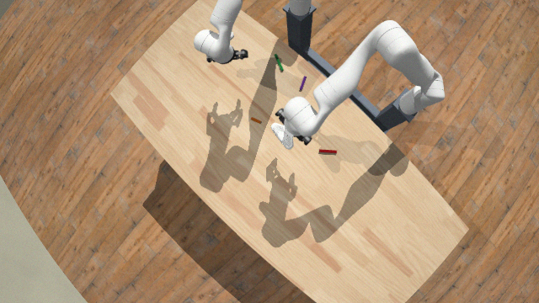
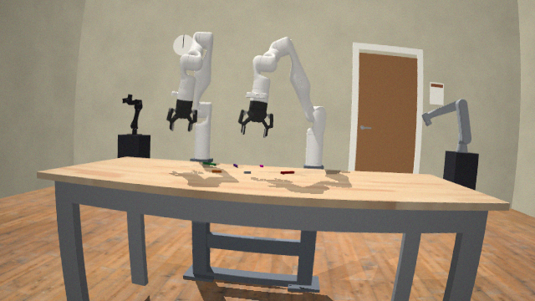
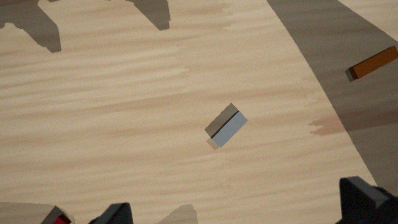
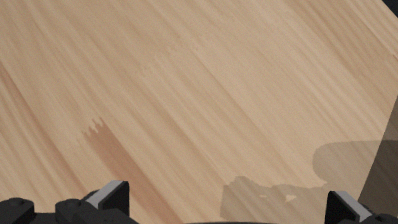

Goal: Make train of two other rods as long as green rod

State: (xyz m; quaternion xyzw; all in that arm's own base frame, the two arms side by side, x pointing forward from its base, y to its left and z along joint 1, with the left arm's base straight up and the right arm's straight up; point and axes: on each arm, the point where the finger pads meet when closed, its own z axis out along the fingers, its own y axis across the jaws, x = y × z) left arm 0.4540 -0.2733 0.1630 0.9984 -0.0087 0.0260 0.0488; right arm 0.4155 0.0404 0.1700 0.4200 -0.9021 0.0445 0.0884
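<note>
Now: the magenta rod 23 cm behind my left hand, 1 cm to the left of it and 16 cm below it. Also, from my left hand: red rod (5 cm behind, 15 cm to the left, 16 cm below); then orange rod (6 cm ahead, 14 cm to the right, 16 cm below); then grey rod (2 cm ahead, 2 cm to the right, 16 cm below).
</note>
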